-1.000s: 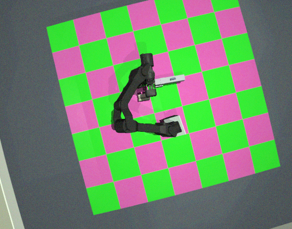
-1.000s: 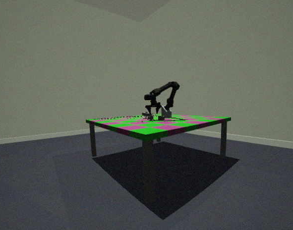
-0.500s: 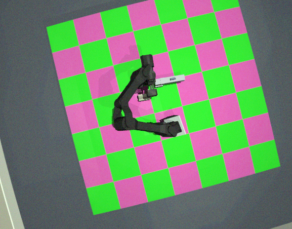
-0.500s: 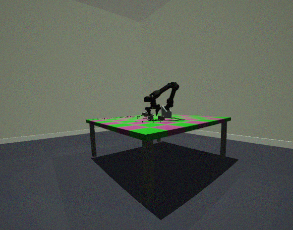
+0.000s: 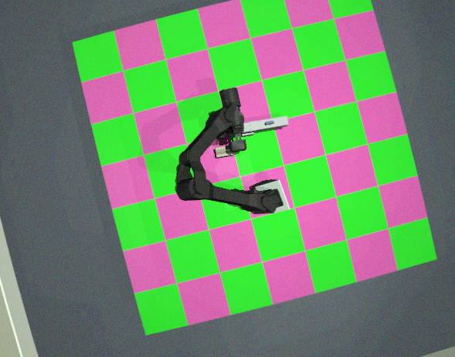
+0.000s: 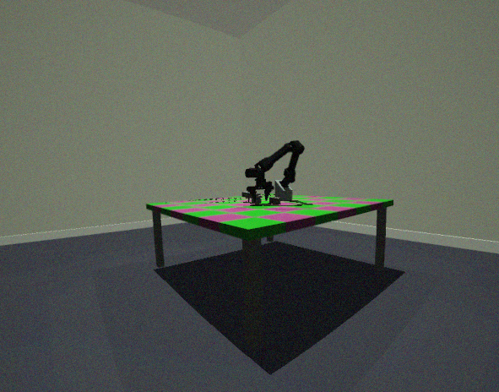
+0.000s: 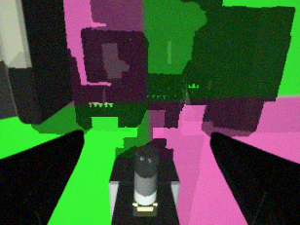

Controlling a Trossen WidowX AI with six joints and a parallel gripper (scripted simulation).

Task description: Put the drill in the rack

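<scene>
Now: the drill 5 cm to the right of my gripper tip, 3 cm above it and 1 cm behind it. From my gripper tip the other things lie so: small dark pin 14 cm to the right, 3 cm behind, 3 cm above; then grey holder block 11 cm to the right, 3 cm above, 2 cm behind; then rack 7 cm to the left, 6 cm behind.
</scene>
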